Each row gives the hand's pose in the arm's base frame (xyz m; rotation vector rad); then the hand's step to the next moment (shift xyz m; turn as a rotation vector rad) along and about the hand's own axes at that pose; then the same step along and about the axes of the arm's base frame.
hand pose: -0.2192 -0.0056 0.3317 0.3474 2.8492 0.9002
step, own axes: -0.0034 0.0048 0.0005 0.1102 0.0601 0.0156
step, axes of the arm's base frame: 0.0042 0.0032 0.0026 -0.0926 0.0847 0.0159
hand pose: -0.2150 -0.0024 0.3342 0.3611 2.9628 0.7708
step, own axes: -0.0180 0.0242 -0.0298 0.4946 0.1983 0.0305
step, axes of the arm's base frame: 0.0191 0.0021 0.0378 -0.4350 0.3011 0.0709
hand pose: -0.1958 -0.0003 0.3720 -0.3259 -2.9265 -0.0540
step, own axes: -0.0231 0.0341 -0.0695 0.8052 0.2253 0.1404
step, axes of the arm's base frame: 0.0428 0.0243 0.0640 -0.7470 0.4003 0.0251
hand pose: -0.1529 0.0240 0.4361 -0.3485 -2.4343 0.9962
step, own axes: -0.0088 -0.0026 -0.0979 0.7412 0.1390 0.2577
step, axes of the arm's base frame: 0.0586 0.0521 0.0593 -0.7583 0.2451 -0.0077
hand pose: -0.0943 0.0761 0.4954 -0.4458 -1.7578 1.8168
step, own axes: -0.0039 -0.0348 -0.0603 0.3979 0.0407 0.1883
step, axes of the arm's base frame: 0.0449 0.0449 0.0288 -0.4313 0.0910 0.0334
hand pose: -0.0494 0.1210 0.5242 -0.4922 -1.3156 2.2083
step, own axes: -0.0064 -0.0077 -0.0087 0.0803 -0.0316 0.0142
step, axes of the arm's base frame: 0.0118 0.0053 0.0031 -0.0642 0.0506 0.0310
